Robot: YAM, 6 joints.
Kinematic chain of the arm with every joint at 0, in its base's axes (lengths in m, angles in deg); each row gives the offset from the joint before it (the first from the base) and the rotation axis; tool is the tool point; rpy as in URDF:
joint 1: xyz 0 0 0.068 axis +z
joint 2: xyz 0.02 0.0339 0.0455 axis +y
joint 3: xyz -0.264 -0.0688 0 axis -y
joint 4: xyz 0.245 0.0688 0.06 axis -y
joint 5: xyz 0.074 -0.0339 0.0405 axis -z
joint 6: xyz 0.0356 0 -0.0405 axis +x
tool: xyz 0 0 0 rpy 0 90 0
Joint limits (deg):
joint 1: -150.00..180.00
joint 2: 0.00..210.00
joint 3: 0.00..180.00
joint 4: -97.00..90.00
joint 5: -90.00..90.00
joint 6: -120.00..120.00
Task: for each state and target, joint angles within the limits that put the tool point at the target. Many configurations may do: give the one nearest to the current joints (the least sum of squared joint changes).
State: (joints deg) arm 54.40 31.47 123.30 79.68 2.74 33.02
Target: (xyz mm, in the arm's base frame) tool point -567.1 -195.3 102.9
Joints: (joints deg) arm 18.98 0.00 161.16 36.32 0.31 33.02
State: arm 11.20 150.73 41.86 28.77 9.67 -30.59
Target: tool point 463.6 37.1 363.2
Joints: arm 5.30 110.30 89.05 39.93 9.47 -30.59
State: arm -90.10 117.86 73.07 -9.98 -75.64 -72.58
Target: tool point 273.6 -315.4 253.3
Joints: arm -53.82 108.82 80.91 -8.22 -76.75 -72.58
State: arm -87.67 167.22 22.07 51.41 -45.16 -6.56
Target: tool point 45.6 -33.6 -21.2
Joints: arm -69.53 152.84 0.00 52.22 -60.45 -6.56
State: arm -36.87 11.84 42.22 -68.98 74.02 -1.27
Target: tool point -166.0 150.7 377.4
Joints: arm -51.26 0.00 88.79 -75.91 81.31 -1.27
